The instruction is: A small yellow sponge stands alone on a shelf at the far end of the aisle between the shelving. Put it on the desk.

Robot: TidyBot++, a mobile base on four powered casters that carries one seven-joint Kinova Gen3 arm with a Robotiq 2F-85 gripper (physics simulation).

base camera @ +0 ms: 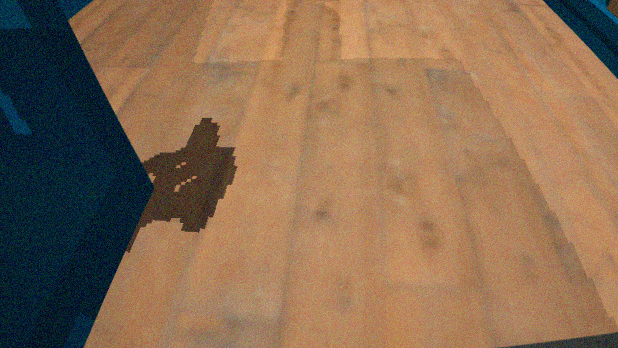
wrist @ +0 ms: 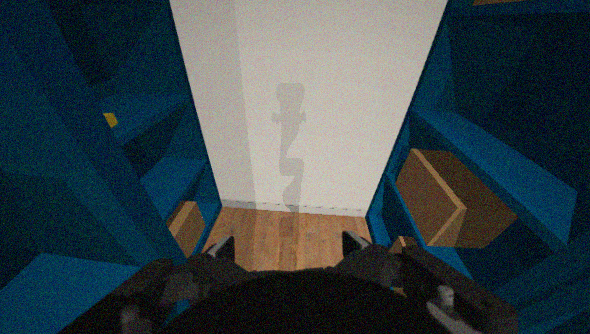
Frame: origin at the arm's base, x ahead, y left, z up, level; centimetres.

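Where they show: gripper, fingertip midpoint: [wrist: 289, 246].
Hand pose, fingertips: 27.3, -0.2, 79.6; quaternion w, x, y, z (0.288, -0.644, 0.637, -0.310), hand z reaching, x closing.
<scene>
After its pixels a point has its place, as x, y, z.
The small yellow sponge [wrist: 110, 120] {92.7, 68.2, 62.0} shows in the wrist view at the left, on a blue shelf [wrist: 145, 115] {103.9, 61.2, 59.4} of the left shelving. Part of it is hidden behind a blue upright panel. My gripper [wrist: 289, 246] {27.3, -0.2, 79.6} is open and empty at the bottom of the wrist view. It points down the aisle, with the sponge well ahead and to its left, apart from the fingers. Neither the sponge nor the gripper itself shows in the base camera view. The desk does not show in either view.
Blue shelving [base camera: 60, 175] {34.6, 26.2, -32.0} stands close on the left, and more [wrist: 505, 160] {67.5, -81.3, 59.4} on the right. A pale wall [wrist: 340, 100] {128.0, -34.5, 59.5} closes the aisle's end. A brown box [wrist: 435, 200] {72.8, -69.5, 33.5} sits on the right shelving, and another [wrist: 187, 227] {95.5, 59.9, -11.7} low on the left. The wooden floor [base camera: 350, 150] {44.4, -7.9, -39.6} runs between.
</scene>
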